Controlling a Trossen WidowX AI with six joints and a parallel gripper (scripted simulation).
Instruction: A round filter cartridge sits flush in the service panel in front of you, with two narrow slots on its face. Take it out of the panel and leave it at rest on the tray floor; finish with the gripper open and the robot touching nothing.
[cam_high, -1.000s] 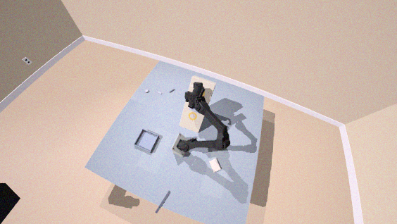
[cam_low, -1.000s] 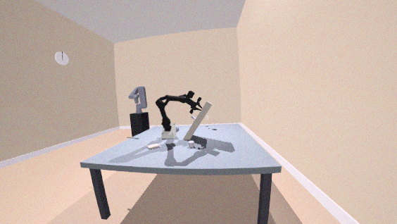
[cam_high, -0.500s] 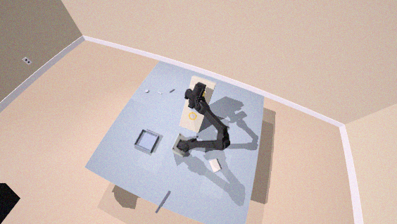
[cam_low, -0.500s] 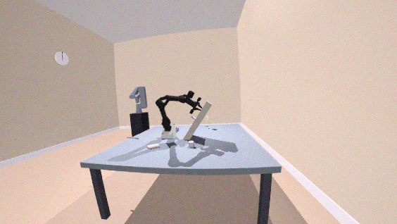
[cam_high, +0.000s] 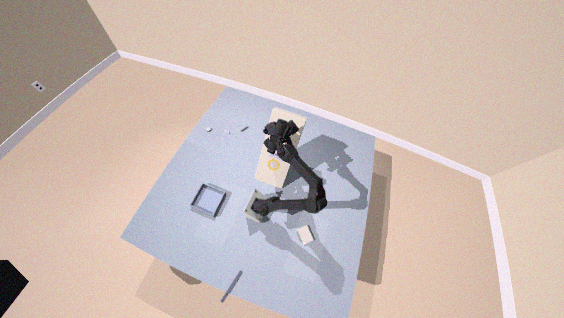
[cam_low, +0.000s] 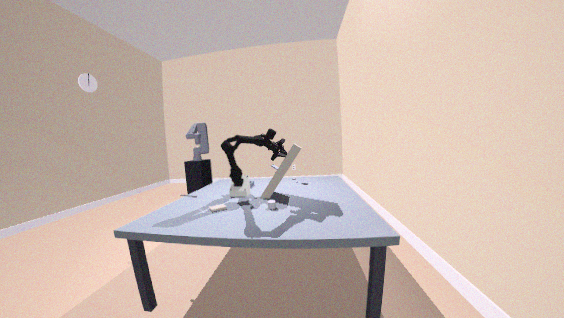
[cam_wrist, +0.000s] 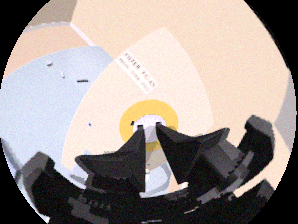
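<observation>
Now: gripper tip 1 cm short of the white round filter cartridge and 1 cm above it. The rest, counted from my gripper tip: beige block: 39 cm behind, 33 cm to the right, 27 cm below; then shallow grey tray: 45 cm behind, 27 cm below, 25 cm to the left.
</observation>
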